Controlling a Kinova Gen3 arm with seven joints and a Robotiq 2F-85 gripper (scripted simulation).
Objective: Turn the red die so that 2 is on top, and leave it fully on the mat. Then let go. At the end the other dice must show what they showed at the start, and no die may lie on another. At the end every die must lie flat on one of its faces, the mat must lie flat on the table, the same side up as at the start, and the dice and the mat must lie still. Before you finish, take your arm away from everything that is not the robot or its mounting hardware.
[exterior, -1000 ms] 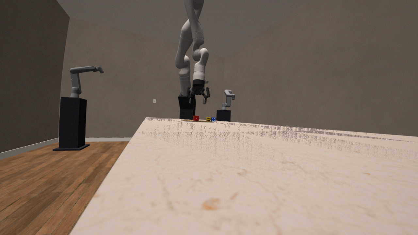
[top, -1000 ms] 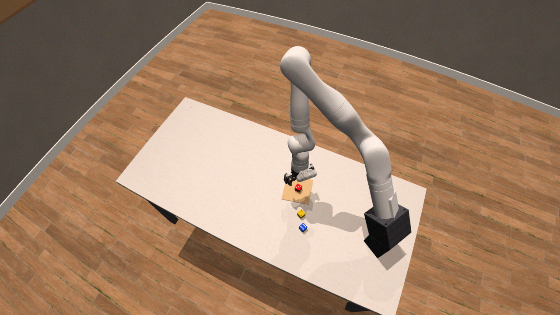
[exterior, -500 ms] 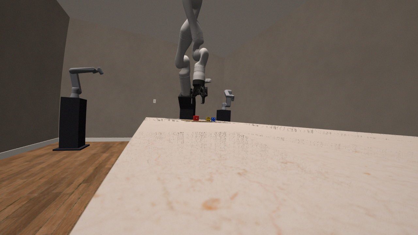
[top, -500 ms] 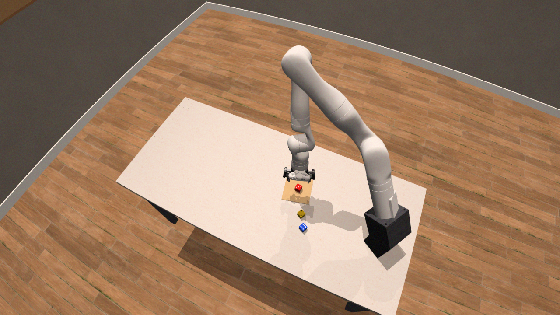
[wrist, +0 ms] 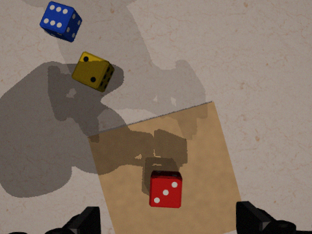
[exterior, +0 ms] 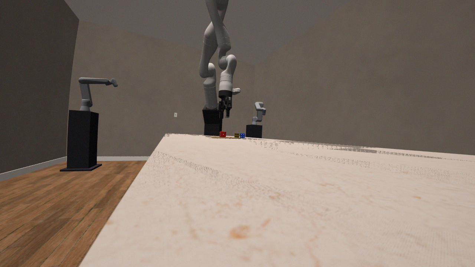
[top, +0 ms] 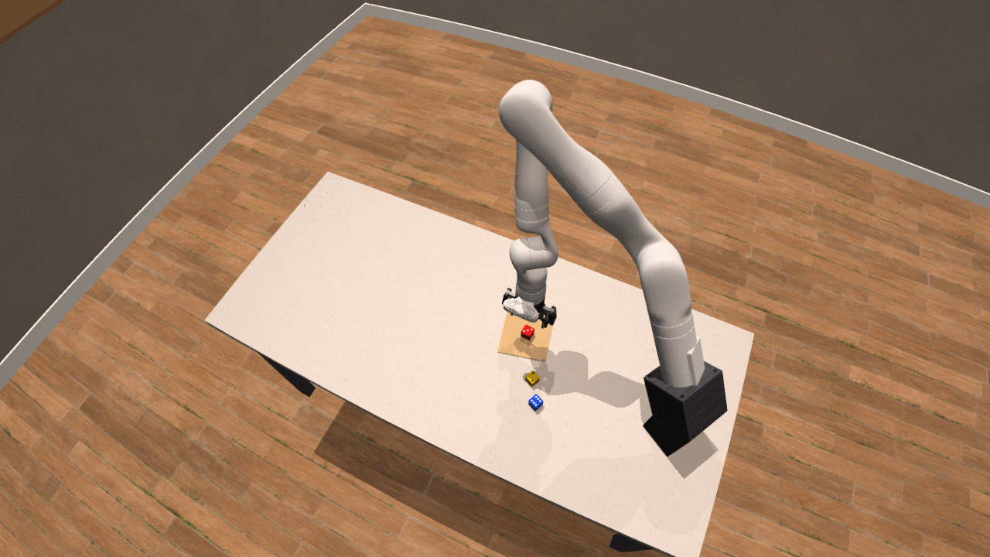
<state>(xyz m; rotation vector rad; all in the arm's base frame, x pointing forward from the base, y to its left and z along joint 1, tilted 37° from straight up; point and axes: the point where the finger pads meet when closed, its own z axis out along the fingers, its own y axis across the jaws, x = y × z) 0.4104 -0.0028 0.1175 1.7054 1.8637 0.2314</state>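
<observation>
Right now the red die is 9 cm below my hand. Also, from my hand: blue die 11 cm behind, 18 cm to the left, 10 cm below; then yellow die 7 cm behind, 12 cm to the left, 10 cm below; then tan mat 11 cm below.
</observation>
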